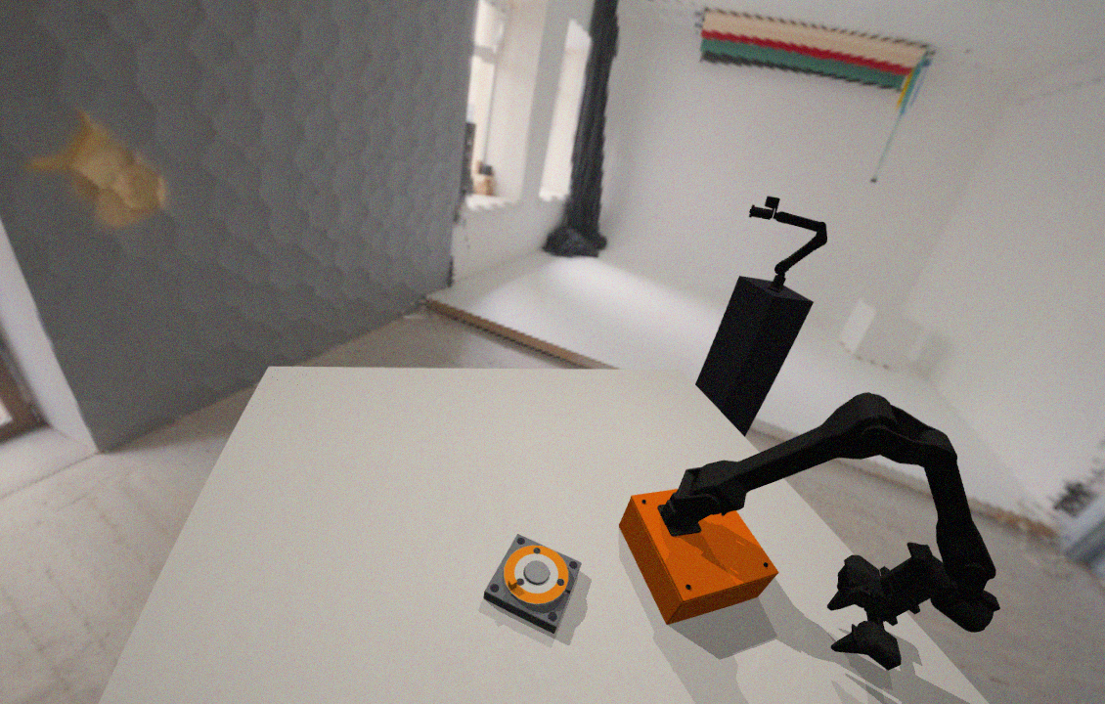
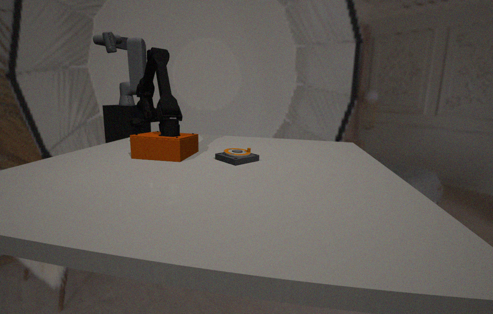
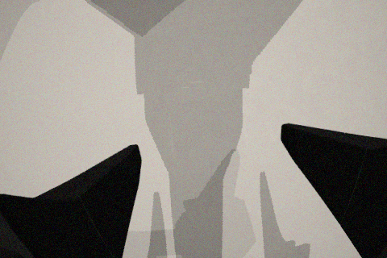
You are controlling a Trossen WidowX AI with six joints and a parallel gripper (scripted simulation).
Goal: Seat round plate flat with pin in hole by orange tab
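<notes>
My gripper tip is now 51 cm short of the orange round plate and 18 cm to the left of it. Round my gripper tip: grey square base 49 cm ahead, 19 cm to the right, 1 cm below.
</notes>
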